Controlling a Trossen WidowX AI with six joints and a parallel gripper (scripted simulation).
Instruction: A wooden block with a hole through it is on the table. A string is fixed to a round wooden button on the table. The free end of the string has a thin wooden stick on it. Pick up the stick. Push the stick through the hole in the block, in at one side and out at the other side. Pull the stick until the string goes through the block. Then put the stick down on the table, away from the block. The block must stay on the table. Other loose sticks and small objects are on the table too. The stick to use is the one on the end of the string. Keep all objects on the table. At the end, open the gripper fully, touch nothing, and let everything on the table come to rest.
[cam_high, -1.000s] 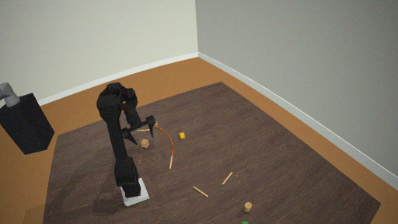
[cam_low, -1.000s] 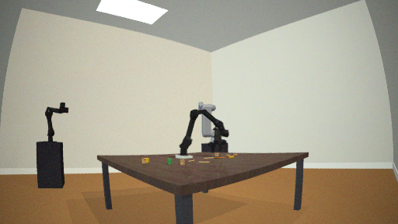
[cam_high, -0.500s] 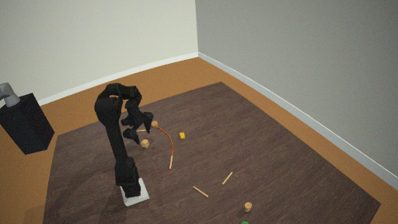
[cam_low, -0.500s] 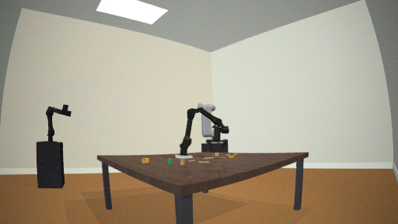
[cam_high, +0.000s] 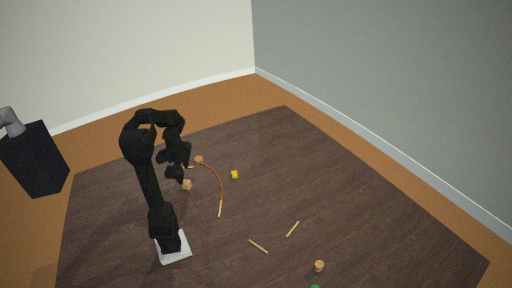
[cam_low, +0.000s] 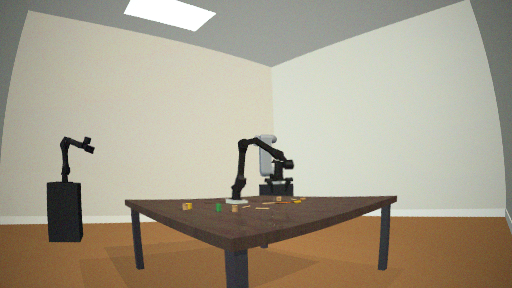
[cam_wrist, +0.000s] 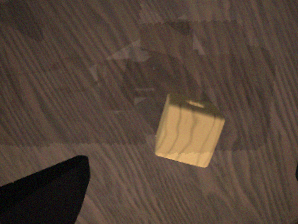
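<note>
The wooden block lies 4 cm below my gripper tip. From my gripper tip the other things lie so: wooden cylinder (31 cm ahead, 49 cm to the right, 4 cm below); then yellow block (20 cm ahead, 5 cm below); then round wooden button (7 cm ahead, 15 cm to the left, 5 cm below).
</note>
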